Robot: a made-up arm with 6 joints. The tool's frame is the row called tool. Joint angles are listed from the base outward.
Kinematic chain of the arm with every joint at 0, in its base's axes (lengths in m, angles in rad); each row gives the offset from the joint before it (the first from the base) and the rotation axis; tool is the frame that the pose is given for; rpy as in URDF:
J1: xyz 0 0 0.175 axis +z
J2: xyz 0 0 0 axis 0.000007 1 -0.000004
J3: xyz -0.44 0 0.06 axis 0.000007 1 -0.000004
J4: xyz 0.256 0 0.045 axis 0.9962 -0.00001 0.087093
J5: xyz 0 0 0 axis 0.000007 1 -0.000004
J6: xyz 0.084 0 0.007 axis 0.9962 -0.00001 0.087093
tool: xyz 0 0 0 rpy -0.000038 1.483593 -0.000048
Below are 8 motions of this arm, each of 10 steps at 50 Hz.
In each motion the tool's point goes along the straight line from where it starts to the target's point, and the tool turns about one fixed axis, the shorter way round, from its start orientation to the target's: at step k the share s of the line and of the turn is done. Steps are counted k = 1, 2, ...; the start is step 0. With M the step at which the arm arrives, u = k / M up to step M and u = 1 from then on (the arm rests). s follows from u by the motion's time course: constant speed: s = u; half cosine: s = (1 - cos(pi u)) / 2; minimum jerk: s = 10 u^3 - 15 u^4 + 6 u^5.
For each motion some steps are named. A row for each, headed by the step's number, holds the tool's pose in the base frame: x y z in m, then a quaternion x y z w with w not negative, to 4 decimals.
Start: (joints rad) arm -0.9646 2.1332 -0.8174 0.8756 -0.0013 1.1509
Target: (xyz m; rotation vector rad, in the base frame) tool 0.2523 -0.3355 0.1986 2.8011 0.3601 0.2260
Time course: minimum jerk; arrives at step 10
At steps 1, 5, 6, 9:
1: 0.2405 -0.3463 0.1994 0.9825 0.0744 0.0859 0.1475
5: 0.2463 -0.3410 0.1990 0.9801 0.0998 0.0824 0.1506
6: 0.2485 -0.3390 0.1989 0.9790 0.1092 0.0811 0.1517
9: 0.2522 -0.3356 0.1986 0.9770 0.1252 0.0789 0.1535

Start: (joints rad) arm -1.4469 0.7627 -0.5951 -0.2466 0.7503 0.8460
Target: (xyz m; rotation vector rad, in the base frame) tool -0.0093 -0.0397 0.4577 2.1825 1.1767 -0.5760
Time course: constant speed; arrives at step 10
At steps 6, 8, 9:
6: -0.0092 -0.0404 0.4599 0.8202 0.4370 -0.2146 0.3002
8: -0.0092 -0.0400 0.4588 0.8199 0.4395 -0.2154 0.2969
9: -0.0093 -0.0399 0.4583 0.8198 0.4407 -0.2159 0.2953

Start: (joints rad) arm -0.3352 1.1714 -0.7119 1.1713 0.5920 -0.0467
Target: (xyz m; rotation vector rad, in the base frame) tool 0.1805 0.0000 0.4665 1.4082 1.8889 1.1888
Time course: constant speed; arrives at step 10
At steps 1, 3, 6, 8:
1: 0.1940 -0.0198 0.4858 0.4628 0.7335 0.3825 0.3187
3: 0.1910 -0.0154 0.4815 0.4753 0.7253 0.3949 0.3034
6: 0.1865 -0.0088 0.4751 0.4936 0.7122 0.4130 0.2802
8: 0.1835 -0.0044 0.4708 0.5054 0.7030 0.4248 0.2645

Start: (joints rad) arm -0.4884 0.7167 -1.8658 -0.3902 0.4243 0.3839
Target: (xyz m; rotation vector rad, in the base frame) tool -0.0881 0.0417 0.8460 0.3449 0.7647 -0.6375
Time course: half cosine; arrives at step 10
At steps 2, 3, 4, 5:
2: -0.1521 0.0667 0.8253 0.1617 0.3295 -0.2471 0.8968
3: -0.1443 0.0636 0.8278 0.1621 0.3339 -0.2542 0.8931
4: -0.1344 0.0598 0.8310 0.1626 0.3395 -0.2630 0.8883
5: -0.1235 0.0555 0.8345 0.1631 0.3456 -0.2728 0.8829

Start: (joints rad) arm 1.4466 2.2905 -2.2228 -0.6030 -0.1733 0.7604
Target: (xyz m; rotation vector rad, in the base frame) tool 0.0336 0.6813 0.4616 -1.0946 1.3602 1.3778
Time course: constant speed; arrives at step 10
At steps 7, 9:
7: 0.0463 0.6786 0.4753 -0.4342 0.5330 0.5605 0.4617
9: 0.0378 0.6804 0.4662 -0.4389 0.5433 0.5572 0.4492

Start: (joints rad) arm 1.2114 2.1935 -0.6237 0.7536 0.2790 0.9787
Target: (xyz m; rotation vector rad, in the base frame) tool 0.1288 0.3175 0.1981 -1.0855 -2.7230 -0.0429
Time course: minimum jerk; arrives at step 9
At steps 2, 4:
2: 0.1066 0.3240 0.1623 -0.2610 -0.9591 0.0432 0.1007
4: 0.1143 0.3218 0.1747 -0.2987 -0.9486 0.0232 0.1023

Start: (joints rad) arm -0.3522 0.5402 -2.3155 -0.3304 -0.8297 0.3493
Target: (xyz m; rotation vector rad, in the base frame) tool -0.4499 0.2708 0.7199 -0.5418 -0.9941 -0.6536
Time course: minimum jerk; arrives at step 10
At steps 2, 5, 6, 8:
2: -0.4750 0.2009 0.7315 -0.2232 -0.4770 -0.1682 0.8333
5: -0.4632 0.2337 0.7260 -0.2374 -0.4714 -0.2326 0.8169
6: -0.4584 0.2472 0.7238 -0.2429 -0.4684 -0.2588 0.8091
8: -0.4514 0.2665 0.7206 -0.2504 -0.4636 -0.2958 0.7968

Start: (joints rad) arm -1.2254 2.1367 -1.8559 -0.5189 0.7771 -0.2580
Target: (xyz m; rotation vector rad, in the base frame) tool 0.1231 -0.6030 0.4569 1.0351 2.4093 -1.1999
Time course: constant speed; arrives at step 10
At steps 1, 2, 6, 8, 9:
1: 0.1683 -0.5722 0.4277 0.3254 0.8698 -0.3651 0.0651
2: 0.1633 -0.5756 0.4309 0.3289 0.8656 -0.3705 0.0722
6: 0.1432 -0.5893 0.4439 0.3427 0.8478 -0.3919 0.1005
8: 0.1332 -0.5961 0.4504 0.3494 0.8384 -0.4024 0.1145
9: 0.1281 -0.5996 0.4537 0.3527 0.8335 -0.4075 0.1216

